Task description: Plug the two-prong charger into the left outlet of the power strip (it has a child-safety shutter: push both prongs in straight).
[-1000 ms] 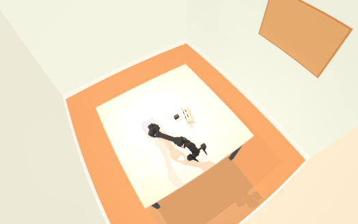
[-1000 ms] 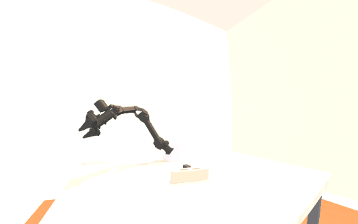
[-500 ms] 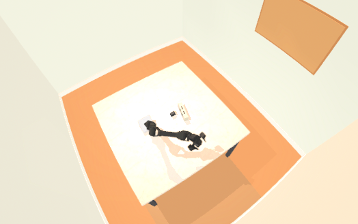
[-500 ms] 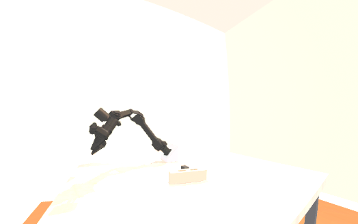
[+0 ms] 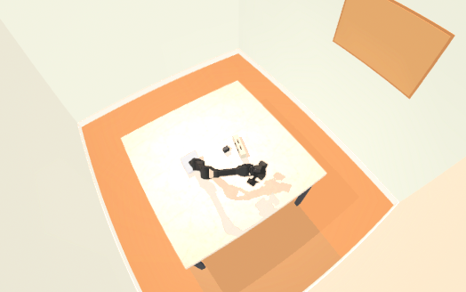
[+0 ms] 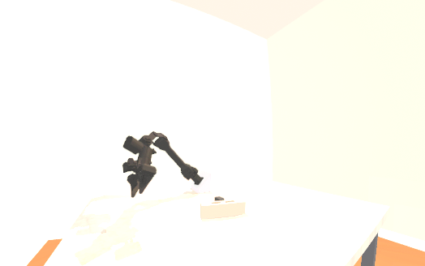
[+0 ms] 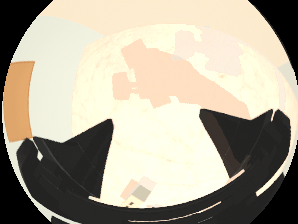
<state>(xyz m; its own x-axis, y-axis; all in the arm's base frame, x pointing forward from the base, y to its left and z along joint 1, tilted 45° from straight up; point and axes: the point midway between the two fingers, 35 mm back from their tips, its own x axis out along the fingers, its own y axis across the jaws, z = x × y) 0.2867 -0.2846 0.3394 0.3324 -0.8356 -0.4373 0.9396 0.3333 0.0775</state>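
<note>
Right now my gripper tip is 10 mm short of the two-prong charger, 400 mm to the right of it and 100 mm above it.
</note>
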